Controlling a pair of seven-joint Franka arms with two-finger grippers.
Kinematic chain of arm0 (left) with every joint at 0, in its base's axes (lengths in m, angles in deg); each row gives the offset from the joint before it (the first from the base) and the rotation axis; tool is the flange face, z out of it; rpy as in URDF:
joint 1: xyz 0 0 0.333 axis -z
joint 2: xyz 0 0 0 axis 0.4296 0.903 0
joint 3: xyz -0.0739 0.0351 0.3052 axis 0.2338 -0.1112 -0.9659
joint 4: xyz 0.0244 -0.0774 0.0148 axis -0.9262 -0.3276 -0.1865
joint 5: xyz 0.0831 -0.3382 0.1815 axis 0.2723 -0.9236 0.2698
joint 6: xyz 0 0 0 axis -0.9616 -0.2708 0.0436
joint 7: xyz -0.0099 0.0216 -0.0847 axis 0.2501 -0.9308 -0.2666
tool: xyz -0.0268 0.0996 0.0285 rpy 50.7 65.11 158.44
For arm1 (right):
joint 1: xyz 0 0 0.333 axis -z
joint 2: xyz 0 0 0 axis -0.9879 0.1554 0
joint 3: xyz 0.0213 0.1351 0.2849 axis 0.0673 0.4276 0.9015
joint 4: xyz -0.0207 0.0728 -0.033 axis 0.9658 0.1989 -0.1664
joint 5: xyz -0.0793 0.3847 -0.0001 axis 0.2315 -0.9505 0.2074
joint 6: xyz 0 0 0 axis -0.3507 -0.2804 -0.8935
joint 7: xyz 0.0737 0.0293 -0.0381 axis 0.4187 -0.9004 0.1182
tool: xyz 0.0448 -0.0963 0.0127 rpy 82.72 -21 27.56
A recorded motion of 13 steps. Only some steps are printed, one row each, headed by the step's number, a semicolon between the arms.
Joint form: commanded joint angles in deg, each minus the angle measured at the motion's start. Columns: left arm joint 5, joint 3, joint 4, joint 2, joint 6, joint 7, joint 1; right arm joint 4, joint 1, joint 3, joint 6, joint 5, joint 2, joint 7.
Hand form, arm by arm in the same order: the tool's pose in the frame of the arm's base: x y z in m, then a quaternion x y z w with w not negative. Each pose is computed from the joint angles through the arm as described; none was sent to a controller.
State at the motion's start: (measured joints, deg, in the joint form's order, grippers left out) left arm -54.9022 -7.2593 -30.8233 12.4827 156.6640 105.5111 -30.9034; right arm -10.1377 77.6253 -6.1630 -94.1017 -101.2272 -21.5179 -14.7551
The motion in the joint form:
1: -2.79 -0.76 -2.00 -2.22 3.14 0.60 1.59; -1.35 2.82 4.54 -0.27 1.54 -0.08 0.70
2: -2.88 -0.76 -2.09 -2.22 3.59 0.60 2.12; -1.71 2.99 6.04 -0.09 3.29 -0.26 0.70
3: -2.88 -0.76 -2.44 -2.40 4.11 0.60 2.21; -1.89 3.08 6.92 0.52 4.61 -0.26 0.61
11: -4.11 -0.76 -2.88 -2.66 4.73 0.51 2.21; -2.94 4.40 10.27 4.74 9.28 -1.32 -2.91
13: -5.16 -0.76 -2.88 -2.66 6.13 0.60 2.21; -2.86 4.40 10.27 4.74 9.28 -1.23 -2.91
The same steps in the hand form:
1: 0.4493 -0.3477 0.5105 0.58749 0.64230 -0.36695 0.32811; 0.5510 0.2434 0.6249 -0.96071 0.13377 0.00019 0.24317
2: 0.4467 -0.3511 0.5101 0.58854 0.64153 -0.36650 0.32823; 0.5447 0.2536 0.6226 -0.96591 0.12026 -0.00156 0.22925
3: 0.4460 -0.3505 0.5086 0.58774 0.64382 -0.36312 0.32894; 0.5407 0.2593 0.6195 -0.96991 0.11038 0.00039 0.21701
11: 0.4456 -0.3491 0.5075 0.57930 0.64798 -0.36525 0.33337; 0.5209 0.2710 0.6117 -0.98506 0.05085 0.01009 0.16420
13: 0.4482 -0.3473 0.5087 0.56827 0.65411 -0.36334 0.34234; 0.5213 0.2710 0.6115 -0.98501 0.05089 0.01026 0.16451

